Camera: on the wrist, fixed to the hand. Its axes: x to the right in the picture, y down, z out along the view.
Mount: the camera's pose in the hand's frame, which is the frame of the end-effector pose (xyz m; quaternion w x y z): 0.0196 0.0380 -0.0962 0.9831 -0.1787 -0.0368 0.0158
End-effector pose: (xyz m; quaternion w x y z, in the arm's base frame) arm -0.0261 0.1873 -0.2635 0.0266 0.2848 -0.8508 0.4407
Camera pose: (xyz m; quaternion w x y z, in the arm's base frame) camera -0.0816 0.2689 -0.2269 0.0388 0.2780 -0.9207 0.2712
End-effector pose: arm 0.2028 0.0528 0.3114 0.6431 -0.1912 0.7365 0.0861
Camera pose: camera 0.0980 0.0482 0.3029 0.6238 -0.2881 0.6880 0.2335
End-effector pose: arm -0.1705 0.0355 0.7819 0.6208 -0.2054 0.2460 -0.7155
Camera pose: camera -0.2011 0.0213 0.6822 0.5939 -0.3353 0.3501 -0.6421
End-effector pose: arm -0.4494 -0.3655 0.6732 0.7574 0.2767 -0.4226 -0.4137
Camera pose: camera -0.3450 -0.3565 0.6634 0.7850 0.1148 -0.3738 -0.4804
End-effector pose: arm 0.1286 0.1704 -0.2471 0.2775 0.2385 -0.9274 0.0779
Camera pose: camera 0.1417 0.2224 -0.1565 0.2801 0.1731 -0.9396 -0.0935
